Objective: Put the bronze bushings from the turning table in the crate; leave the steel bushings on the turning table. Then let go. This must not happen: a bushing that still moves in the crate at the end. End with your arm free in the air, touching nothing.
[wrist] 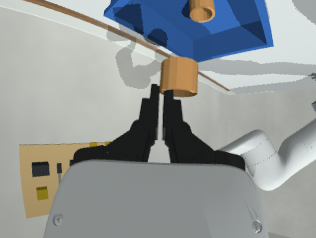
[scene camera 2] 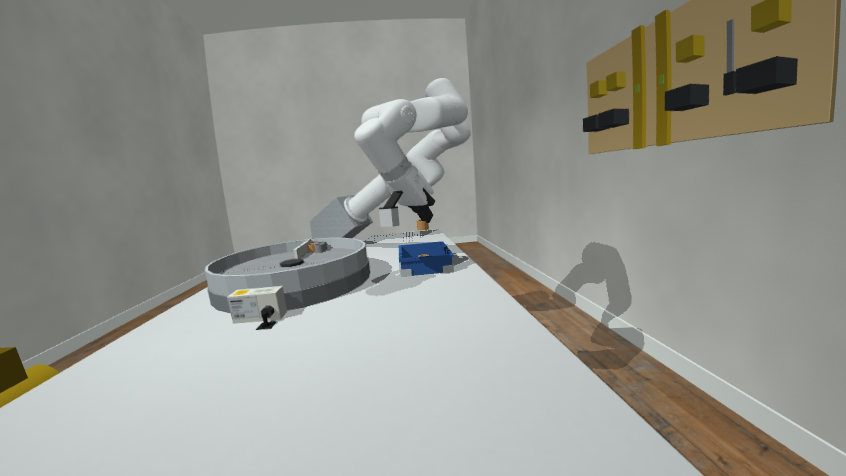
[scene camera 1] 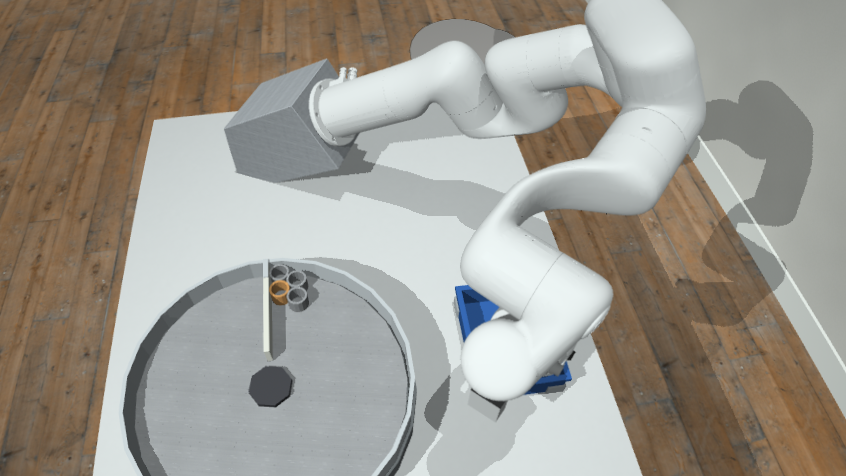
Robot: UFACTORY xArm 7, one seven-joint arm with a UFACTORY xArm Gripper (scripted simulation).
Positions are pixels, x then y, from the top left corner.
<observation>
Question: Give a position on a crate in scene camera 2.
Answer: At 439, 260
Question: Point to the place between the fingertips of my gripper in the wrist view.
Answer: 161, 97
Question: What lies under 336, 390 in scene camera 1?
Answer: A turning table.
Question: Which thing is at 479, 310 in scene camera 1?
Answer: A crate.
</observation>
